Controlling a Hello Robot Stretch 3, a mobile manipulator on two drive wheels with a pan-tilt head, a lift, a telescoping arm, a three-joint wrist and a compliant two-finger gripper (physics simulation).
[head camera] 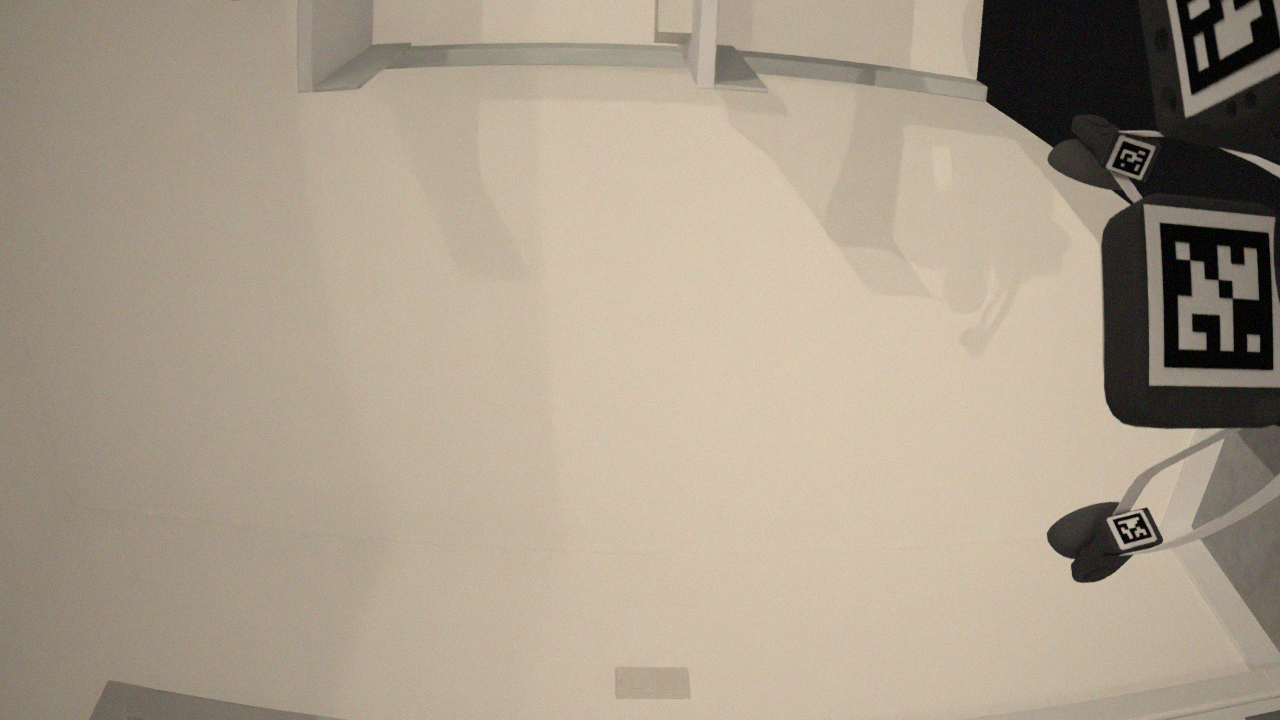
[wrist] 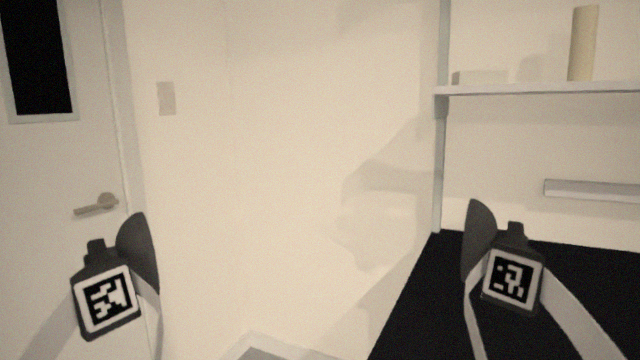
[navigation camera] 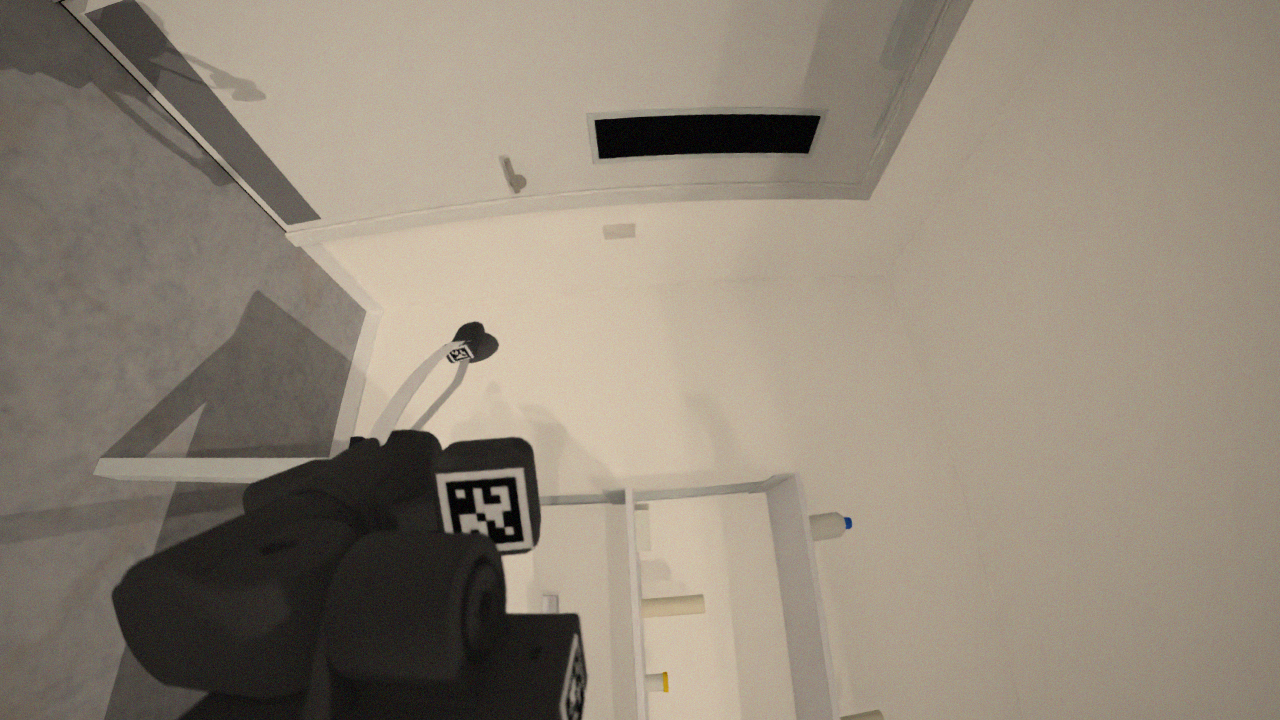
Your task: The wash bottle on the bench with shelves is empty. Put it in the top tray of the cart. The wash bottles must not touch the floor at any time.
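My gripper (head camera: 1083,344) (wrist: 310,234) is wide open, with pale wall seen between its fingers and no object there. In the navigation camera one fingertip shows, and the dark wrist hides part of the bench. The bench with shelves shows its black top (head camera: 1056,62) (wrist: 435,280); in the wrist view the right finger overlaps it. A white bottle with a blue cap (navigation camera: 827,526) stands on the upper shelf in the navigation camera; I cannot tell whether it is a wash bottle. No clearly recognisable wash bottle shows on the black top. The cart does not show.
A shelf board (navigation camera: 629,573) (wrist: 535,89) carries a cream cylinder (navigation camera: 673,606) (wrist: 583,42), a small box (navigation camera: 642,526) (wrist: 482,77) and a yellow-capped container (navigation camera: 657,682). A pale bench leg (navigation camera: 179,468) juts over the floor. A door handle (navigation camera: 512,174) (wrist: 97,204) is beyond the wall corner.
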